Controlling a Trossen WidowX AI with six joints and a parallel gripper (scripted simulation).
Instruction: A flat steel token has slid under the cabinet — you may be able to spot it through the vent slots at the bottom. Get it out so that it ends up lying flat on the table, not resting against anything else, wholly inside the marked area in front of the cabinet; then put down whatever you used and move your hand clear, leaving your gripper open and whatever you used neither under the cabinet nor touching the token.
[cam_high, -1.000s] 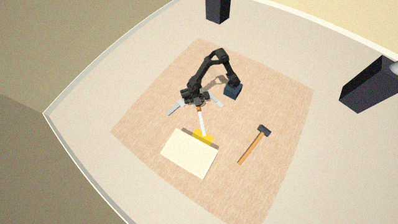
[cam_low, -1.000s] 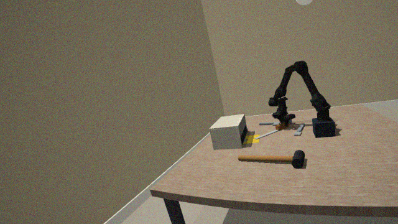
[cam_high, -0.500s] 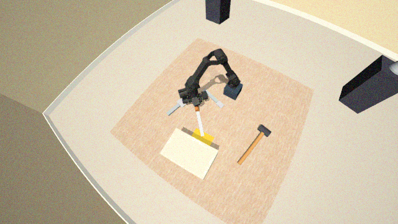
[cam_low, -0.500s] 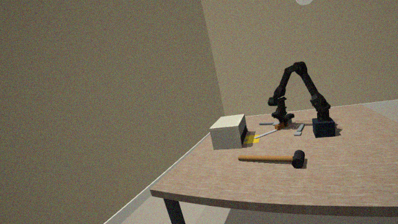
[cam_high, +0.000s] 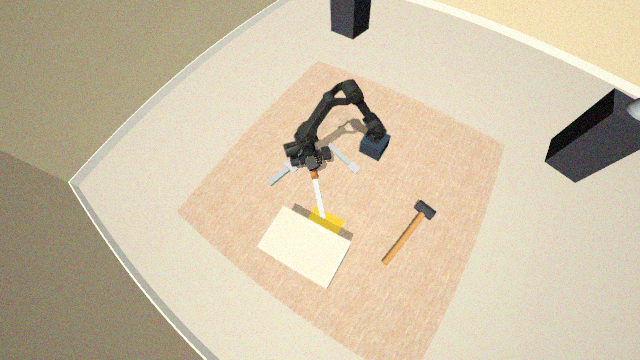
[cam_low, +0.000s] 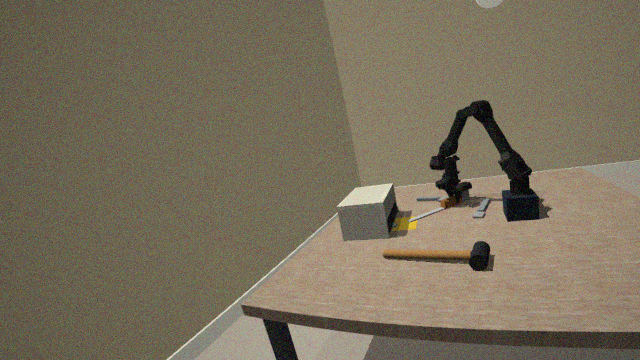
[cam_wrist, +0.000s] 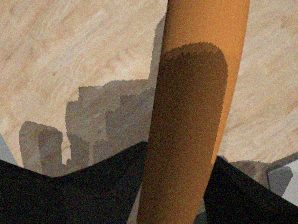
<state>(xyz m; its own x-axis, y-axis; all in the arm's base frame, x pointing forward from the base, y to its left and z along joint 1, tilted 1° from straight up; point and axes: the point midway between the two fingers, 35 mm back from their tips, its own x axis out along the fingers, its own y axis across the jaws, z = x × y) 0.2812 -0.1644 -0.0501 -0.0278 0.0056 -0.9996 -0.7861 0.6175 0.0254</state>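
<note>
The tiny cube is 3 cm behind my gripper tip and 4 cm to the right of it. The rest, counted from my gripper tip: grey t-shaped tool (11 cm ahead, 8 cm to the right); then grey flat tool (13 cm behind, 11 cm to the left); then grey block (3 cm behind, 8 cm to the right, 3 cm above).
</note>
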